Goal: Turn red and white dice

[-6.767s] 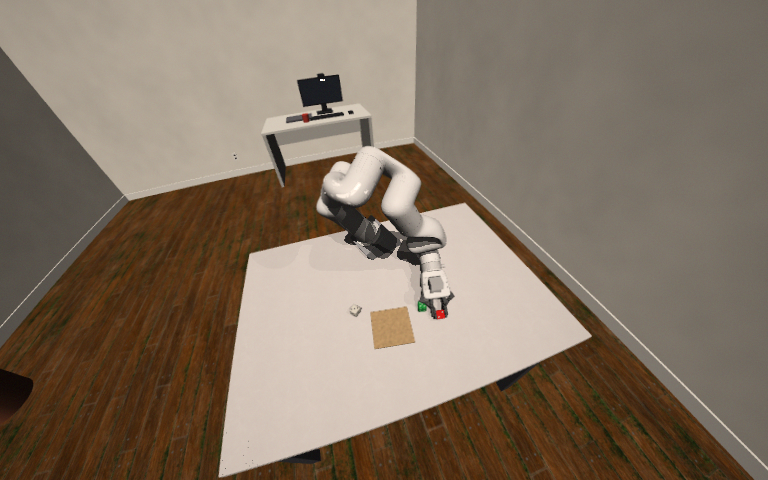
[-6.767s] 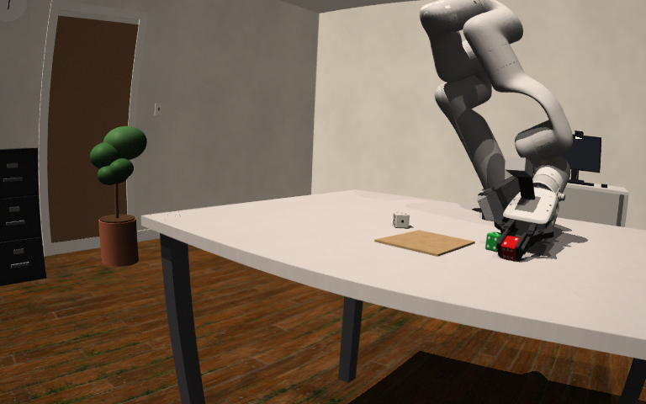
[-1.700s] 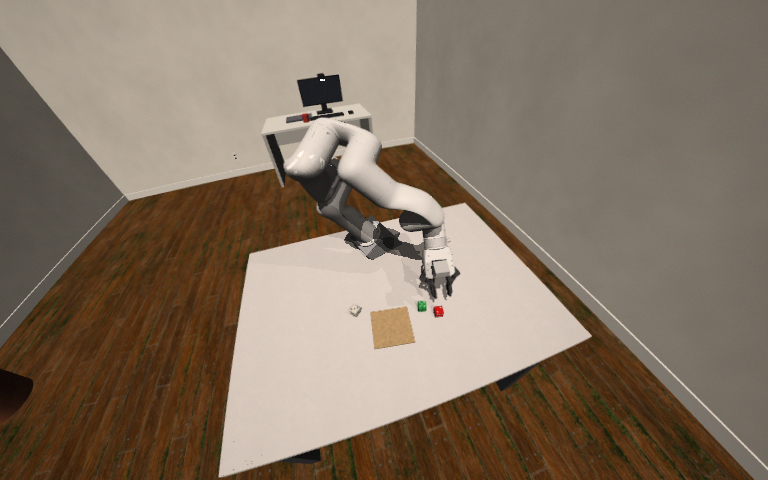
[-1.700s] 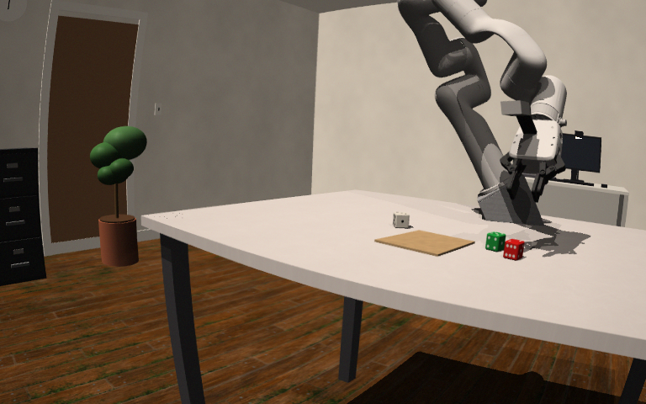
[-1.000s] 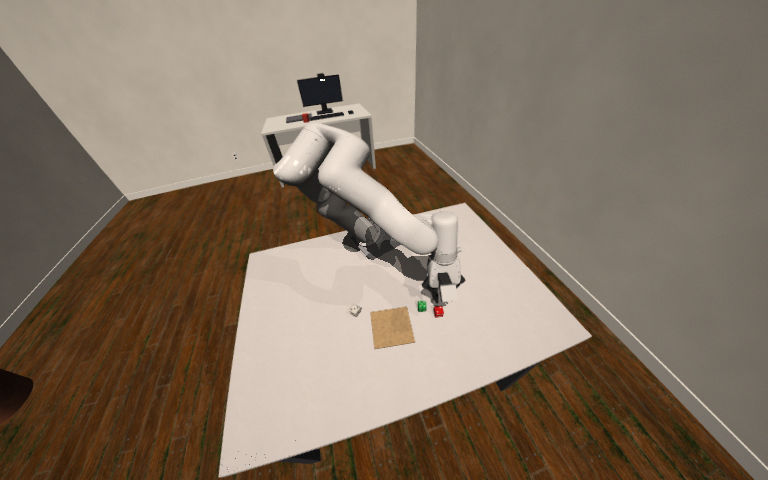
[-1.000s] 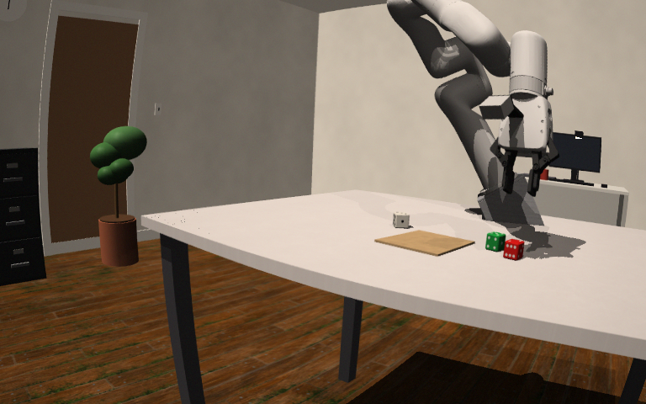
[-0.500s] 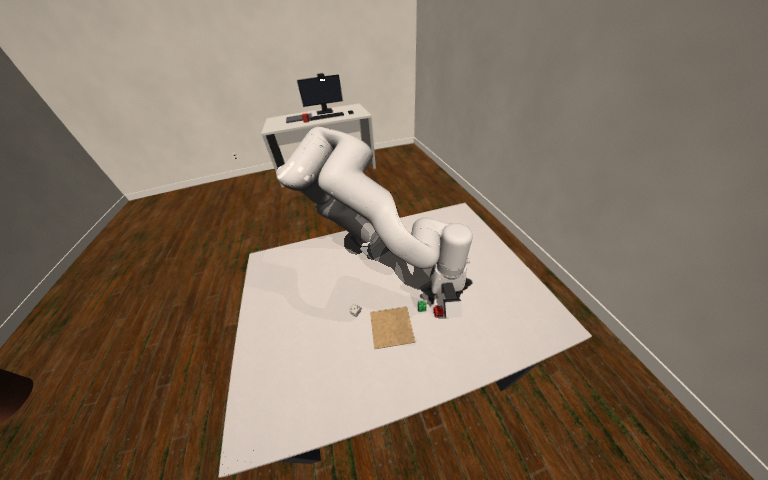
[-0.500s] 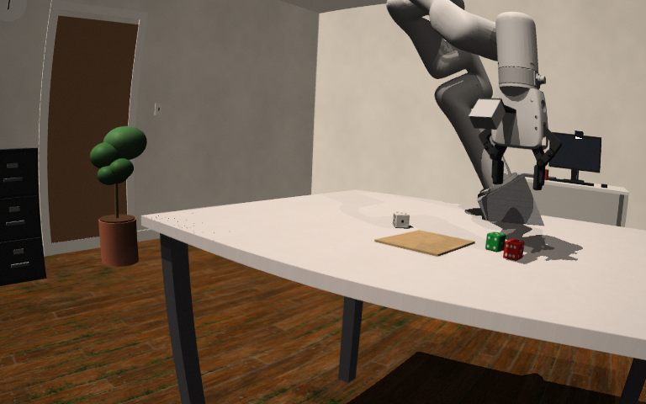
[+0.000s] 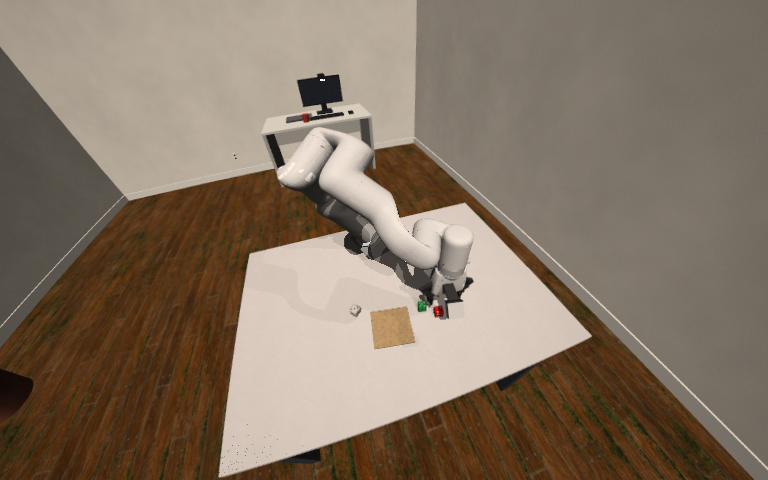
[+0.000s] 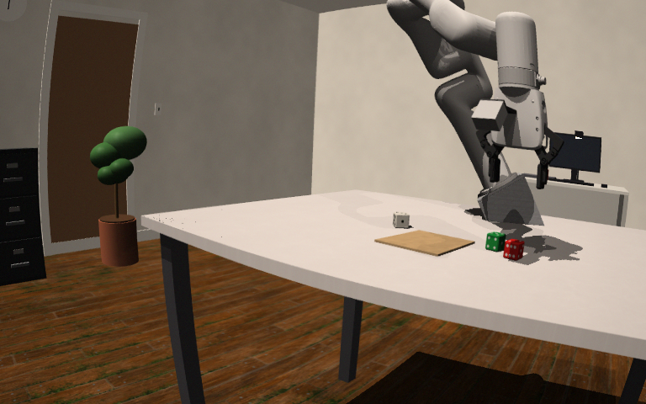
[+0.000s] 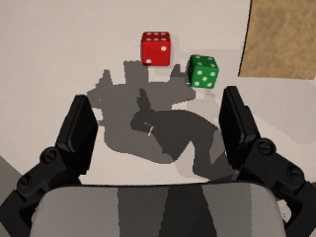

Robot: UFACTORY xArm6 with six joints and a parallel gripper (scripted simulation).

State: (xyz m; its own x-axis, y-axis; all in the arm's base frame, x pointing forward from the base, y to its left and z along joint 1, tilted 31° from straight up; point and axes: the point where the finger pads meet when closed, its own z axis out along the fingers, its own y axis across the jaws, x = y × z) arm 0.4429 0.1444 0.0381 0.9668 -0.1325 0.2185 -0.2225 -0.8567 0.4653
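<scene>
Right now the red die is 12 cm below my hand and 2 cm behind it. From my hand the other things lie so: green die 12 cm below, 6 cm behind, 4 cm to the right; then white die 28 cm to the right, 15 cm behind, 12 cm below; then tan mat 17 cm to the right, 13 cm below, 4 cm behind.
</scene>
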